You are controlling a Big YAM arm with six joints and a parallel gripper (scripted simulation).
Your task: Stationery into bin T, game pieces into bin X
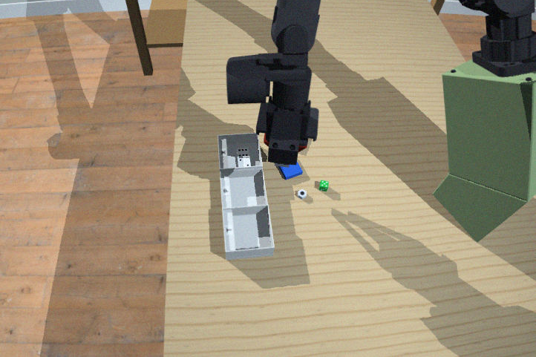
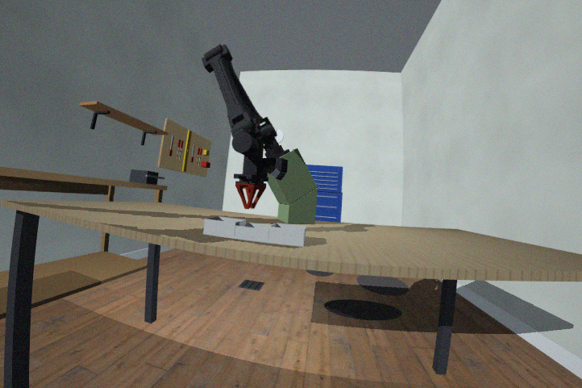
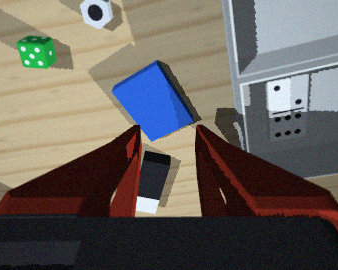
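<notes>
My gripper is now 8 cm past the green die, 7 cm above it and 4 cm to the right of it. Round my hand: hex nut 7 cm below, 5 cm to the left, 4 cm behind; flat blue block 7 cm below, 2 cm behind, 1 cm to the right; white domino 8 cm ahead, 6 cm below, 3 cm to the right.
</notes>
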